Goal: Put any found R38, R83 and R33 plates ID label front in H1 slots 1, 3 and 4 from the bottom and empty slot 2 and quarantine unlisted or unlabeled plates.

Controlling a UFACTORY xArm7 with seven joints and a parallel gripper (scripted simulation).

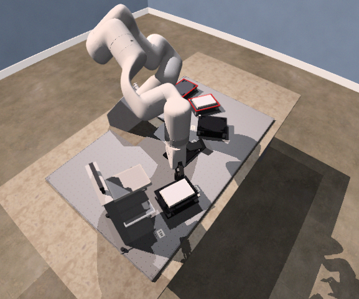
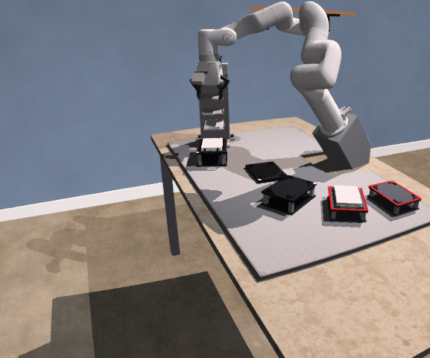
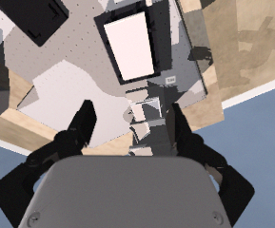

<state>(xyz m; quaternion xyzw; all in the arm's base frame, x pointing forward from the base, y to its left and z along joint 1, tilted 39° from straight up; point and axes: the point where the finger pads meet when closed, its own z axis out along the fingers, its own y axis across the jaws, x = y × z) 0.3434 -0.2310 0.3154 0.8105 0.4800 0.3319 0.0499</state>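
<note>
Now: hand 10 mm short of the RG deck label, 120 mm to the right of it and 270 mm above it. From my hand the other things lie so: plate hotel H1: 20 mm behind, 260 mm to the right, 80 mm below; then pale plate: 20 mm behind, 180 mm to the right, 170 mm below; then H1 deck label: 90 mm ahead, 140 mm to the right, 270 mm below.
</note>
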